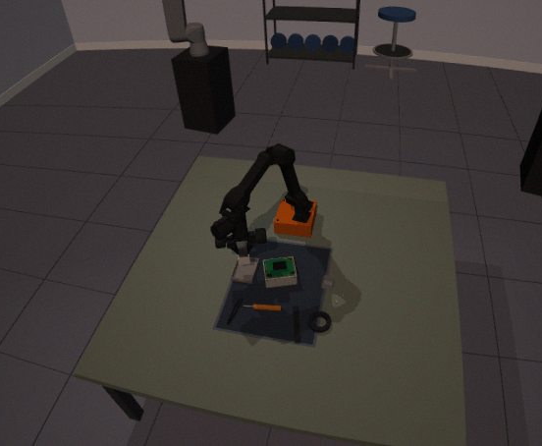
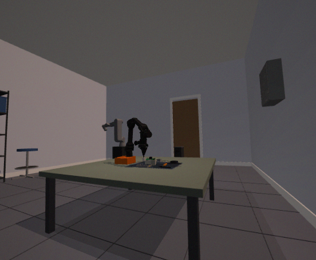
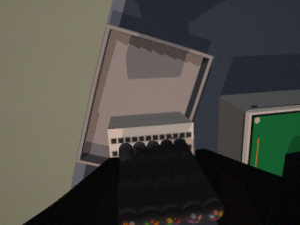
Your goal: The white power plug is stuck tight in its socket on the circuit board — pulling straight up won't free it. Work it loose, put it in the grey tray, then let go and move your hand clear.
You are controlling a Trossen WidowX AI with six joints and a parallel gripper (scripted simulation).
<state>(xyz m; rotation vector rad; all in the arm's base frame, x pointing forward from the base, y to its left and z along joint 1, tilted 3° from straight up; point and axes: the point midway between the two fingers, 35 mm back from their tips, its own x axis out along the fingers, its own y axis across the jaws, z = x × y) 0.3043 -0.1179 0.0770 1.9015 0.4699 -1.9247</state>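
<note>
The grey tray lies 10 cm below my gripper tip. Also, from my gripper tip: dark mat 15 cm to the left, 10 cm below, 2 cm ahead; white power plug 2 cm below; black bar 28 cm to the left, 16 cm ahead, 10 cm below.
</note>
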